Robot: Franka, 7 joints.
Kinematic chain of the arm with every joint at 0, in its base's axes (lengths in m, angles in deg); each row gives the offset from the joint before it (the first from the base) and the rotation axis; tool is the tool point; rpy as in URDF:
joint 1: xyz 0 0 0.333 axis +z
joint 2: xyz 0 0 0 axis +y
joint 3: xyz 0 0 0.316 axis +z
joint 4: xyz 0.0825 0 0 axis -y
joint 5: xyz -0.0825 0 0.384 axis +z
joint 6: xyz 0 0 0 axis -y
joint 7: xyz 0.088 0 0 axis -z
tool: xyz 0 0 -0.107 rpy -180 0 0
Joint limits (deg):
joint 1: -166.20..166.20
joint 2: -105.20..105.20
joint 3: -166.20..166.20
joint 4: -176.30..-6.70
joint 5: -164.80..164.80
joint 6: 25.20..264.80
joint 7: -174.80..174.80
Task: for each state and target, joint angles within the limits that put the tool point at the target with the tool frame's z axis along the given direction. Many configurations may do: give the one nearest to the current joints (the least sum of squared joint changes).
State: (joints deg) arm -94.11 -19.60 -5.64 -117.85 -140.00 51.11 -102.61
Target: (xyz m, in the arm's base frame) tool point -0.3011 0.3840 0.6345 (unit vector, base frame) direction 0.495 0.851 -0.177
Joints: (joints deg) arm -127.65 -59.15 -55.27 -121.64 -129.17 51.76 -102.61
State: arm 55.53 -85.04 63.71 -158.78 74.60 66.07 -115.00
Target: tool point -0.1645 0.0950 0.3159 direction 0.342 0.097 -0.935
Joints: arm 103.72 -105.20 69.53 -176.16 48.87 74.02 -115.00
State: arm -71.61 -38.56 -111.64 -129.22 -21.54 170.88 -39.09
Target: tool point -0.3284 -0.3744 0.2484 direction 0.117 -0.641 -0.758
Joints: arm -28.82 -42.70 -109.61 -143.26 -25.76 176.06 -39.09
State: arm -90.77 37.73 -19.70 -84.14 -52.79 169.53 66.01
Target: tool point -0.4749 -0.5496 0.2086 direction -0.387 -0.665 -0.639
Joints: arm -144.69 53.06 9.41 -86.89 -52.94 191.74 66.01
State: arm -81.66 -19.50 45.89 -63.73 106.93 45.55 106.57
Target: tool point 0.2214 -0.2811 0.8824 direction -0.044 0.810 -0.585
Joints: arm -99.83 25.46 70.10 -33.51 61.12 25.20 106.57
